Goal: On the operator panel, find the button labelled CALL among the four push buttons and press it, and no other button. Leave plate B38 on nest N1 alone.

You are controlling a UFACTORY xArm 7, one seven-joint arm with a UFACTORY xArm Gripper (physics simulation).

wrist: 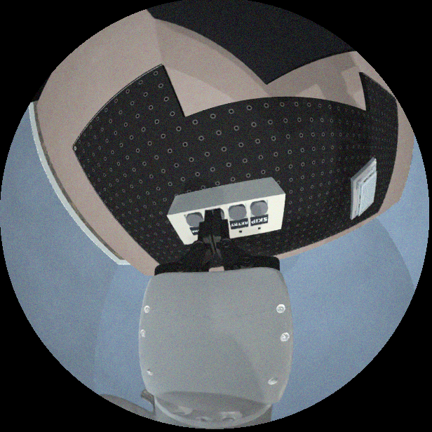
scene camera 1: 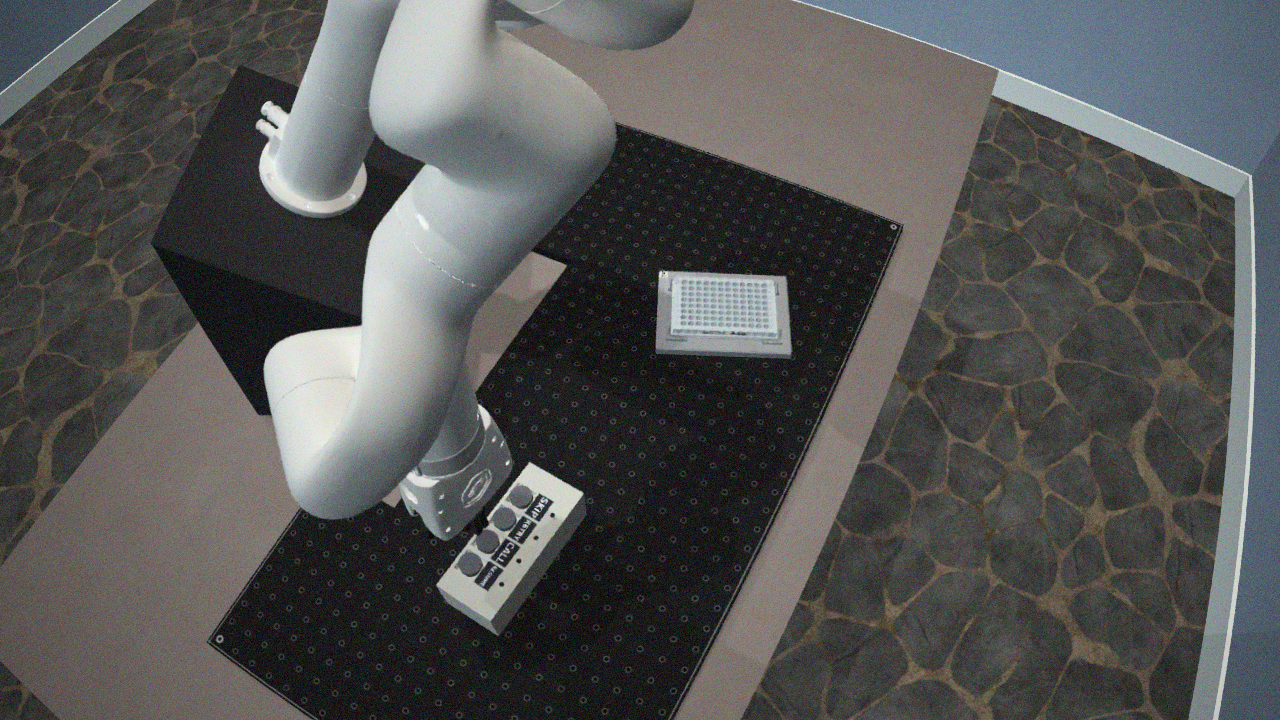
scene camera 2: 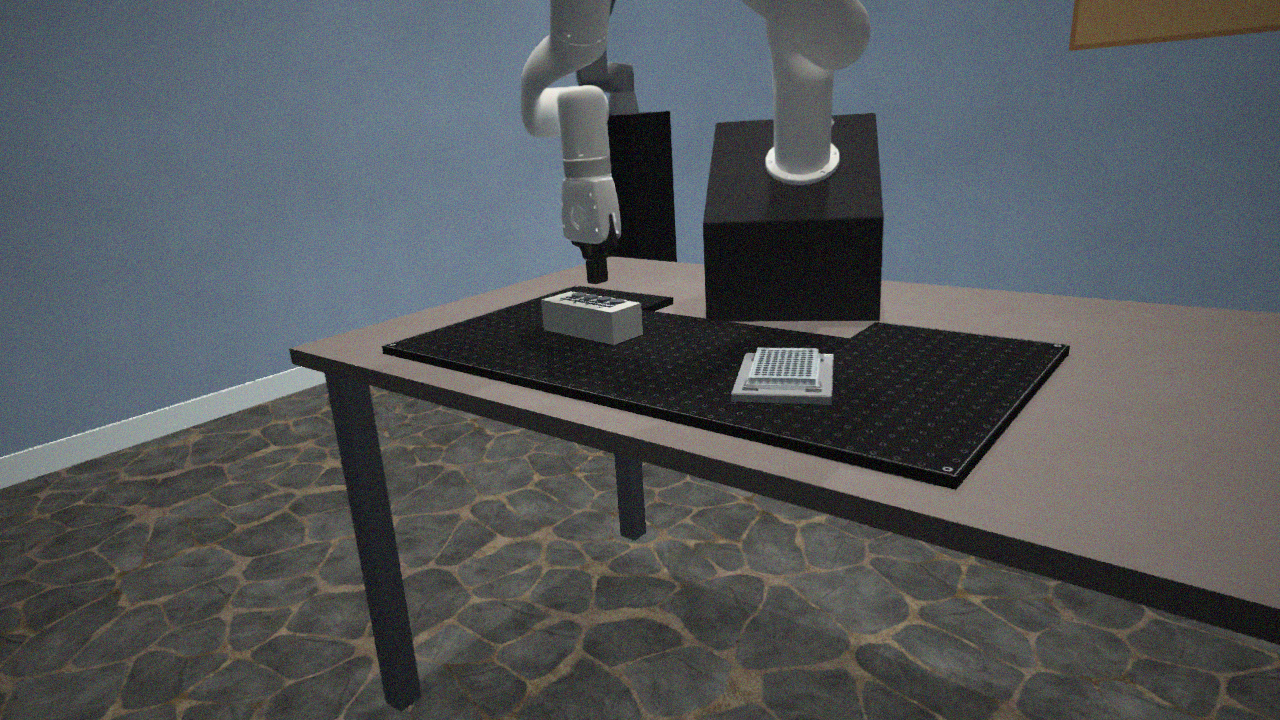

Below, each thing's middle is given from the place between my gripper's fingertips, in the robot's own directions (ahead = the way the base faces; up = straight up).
Scene:
Right now the white operator panel (scene camera 1: 492, 598) is 50 mm below my hand, 40 mm ahead of it and 10 mm to the left of it. Also, from my hand: plate B38 (scene camera 1: 702, 307): 400 mm to the left, 100 mm ahead, 60 mm below; nest N1 (scene camera 1: 694, 346): 400 mm to the left, 100 mm ahead, 70 mm below.

